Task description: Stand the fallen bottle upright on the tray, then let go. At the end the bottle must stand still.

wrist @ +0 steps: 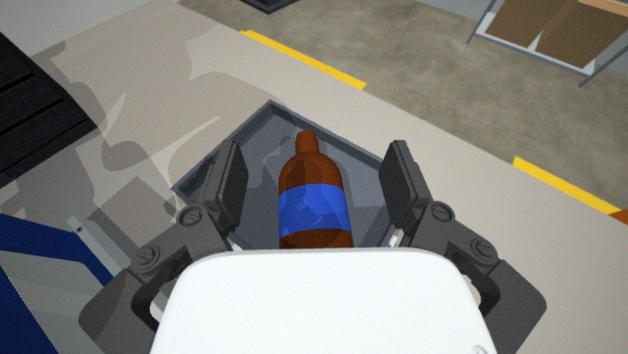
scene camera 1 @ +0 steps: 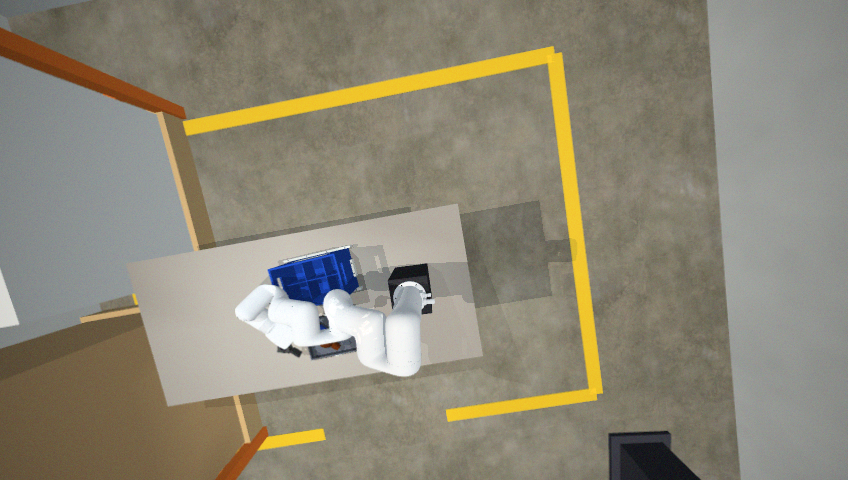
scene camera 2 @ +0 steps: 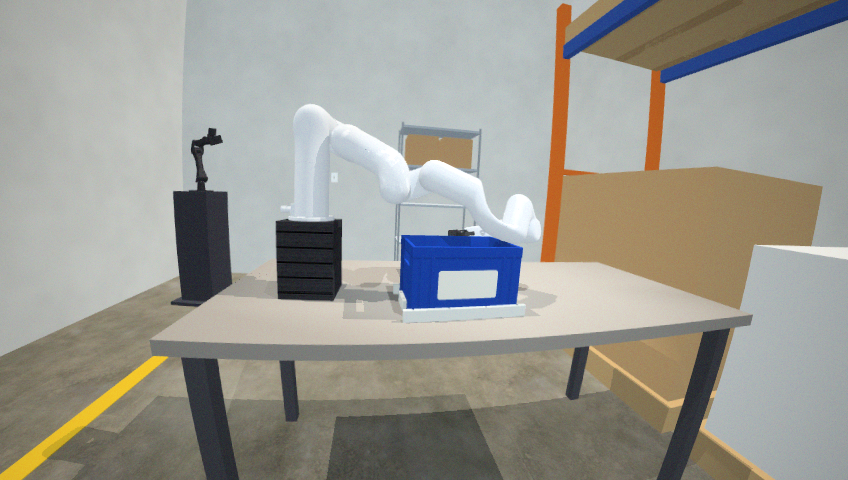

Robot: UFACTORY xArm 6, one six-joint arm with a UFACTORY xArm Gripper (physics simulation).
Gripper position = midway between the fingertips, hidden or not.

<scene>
I see my gripper (wrist: 314, 157), a blue divided crate (scene camera 2: 436, 271) and a dark grey tray (wrist: 267, 139).
The blue divided crate shows as well in scene camera 1 (scene camera 1: 310, 279). Scene camera 2 does not show the dark grey tray, which is hidden by the blue divided crate.
</scene>
